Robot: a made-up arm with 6 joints. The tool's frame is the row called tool. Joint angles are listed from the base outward. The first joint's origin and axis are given. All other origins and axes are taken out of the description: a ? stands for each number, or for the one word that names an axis. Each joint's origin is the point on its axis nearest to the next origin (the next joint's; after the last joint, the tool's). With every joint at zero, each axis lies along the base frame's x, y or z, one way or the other. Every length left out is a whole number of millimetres.
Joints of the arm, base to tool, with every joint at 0 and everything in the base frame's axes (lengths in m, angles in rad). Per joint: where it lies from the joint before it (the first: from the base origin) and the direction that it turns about. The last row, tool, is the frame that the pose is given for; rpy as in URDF.
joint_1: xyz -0.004 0.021 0.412 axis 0 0 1
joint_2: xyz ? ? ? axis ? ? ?
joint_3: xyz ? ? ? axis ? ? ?
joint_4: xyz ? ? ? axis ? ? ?
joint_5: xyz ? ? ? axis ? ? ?
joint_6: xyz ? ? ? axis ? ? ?
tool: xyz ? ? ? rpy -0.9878 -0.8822 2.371
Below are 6 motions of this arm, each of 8 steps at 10 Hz.
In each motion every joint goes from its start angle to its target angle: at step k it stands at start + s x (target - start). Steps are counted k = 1, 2, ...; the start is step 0. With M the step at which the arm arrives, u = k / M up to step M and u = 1 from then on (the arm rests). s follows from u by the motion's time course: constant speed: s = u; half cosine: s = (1 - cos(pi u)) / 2; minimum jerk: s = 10 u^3 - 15 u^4 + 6 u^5.
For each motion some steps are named. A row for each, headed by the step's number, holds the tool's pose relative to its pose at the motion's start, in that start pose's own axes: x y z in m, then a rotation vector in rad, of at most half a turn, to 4 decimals.
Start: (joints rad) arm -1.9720 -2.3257 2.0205 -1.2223 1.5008 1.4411
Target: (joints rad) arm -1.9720 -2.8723 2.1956 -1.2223 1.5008 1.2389
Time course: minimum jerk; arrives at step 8
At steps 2, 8:
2: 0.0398 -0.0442 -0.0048 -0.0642 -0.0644 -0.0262
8: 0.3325 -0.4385 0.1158 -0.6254 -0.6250 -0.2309

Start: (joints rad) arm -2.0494 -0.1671 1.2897 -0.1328 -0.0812 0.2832
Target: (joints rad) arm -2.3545 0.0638 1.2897 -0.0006 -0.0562 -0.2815
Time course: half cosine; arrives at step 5
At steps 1, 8:
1: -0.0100 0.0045 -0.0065 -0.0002 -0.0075 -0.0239
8: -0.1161 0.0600 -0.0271 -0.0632 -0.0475 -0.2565

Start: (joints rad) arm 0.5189 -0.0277 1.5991 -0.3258 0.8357 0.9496
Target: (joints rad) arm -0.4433 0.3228 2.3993 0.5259 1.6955 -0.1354
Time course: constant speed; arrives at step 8
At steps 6, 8:
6: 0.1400 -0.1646 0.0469 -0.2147 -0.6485 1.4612
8: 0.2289 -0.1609 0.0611 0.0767 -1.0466 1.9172

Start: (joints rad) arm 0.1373 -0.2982 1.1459 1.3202 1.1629 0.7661
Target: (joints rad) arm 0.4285 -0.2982 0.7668 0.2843 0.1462 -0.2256
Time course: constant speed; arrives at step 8
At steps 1, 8:
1: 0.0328 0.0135 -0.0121 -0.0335 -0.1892 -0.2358
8: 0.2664 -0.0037 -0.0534 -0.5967 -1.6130 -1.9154

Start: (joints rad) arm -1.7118 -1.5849 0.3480 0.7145 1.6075 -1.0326
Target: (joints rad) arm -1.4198 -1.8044 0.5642 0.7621 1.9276 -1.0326
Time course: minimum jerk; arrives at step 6
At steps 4, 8:
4: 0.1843 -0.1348 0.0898 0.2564 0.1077 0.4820
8: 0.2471 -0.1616 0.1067 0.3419 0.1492 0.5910

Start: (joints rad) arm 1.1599 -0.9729 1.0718 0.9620 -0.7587 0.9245
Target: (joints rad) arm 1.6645 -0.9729 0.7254 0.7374 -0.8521 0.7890
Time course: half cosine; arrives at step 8
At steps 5, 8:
5: -0.0497 -0.0693 -0.2217 0.1736 -0.5756 0.1911
8: -0.0354 -0.0912 -0.3164 0.2531 -0.8280 0.2855

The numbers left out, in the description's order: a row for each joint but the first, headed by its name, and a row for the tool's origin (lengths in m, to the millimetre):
joint_2: xyz -0.015 -0.021 0, axis 0 1 0
joint_3: xyz -0.01 0 0.36, axis 0 -1 0
joint_4: xyz 0.477 0 -0.004, axis -1 0 0
joint_5: xyz 0 -0.105 0.016, axis 0 -1 0
joint_6: xyz -0.013 0 -0.019, axis -1 0 0
tool: xyz 0 0.021 -0.002

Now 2 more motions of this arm.
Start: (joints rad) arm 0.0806 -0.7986 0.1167 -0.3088 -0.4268 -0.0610
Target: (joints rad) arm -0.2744 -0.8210 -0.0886 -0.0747 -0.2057 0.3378
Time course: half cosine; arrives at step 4
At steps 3, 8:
3: -0.0356 0.0365 0.0179 0.0009 0.7533 0.0862
8: -0.0407 0.0436 0.0227 0.0115 0.8828 0.0872

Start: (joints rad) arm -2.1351 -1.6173 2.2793 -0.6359 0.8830 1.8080
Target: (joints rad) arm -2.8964 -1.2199 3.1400 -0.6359 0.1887 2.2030
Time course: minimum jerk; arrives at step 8
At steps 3, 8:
3: 0.1428 -0.0184 0.0773 0.0274 -0.2020 0.0847
8: 0.3442 -0.0519 0.3945 -0.0846 -0.6465 0.3617

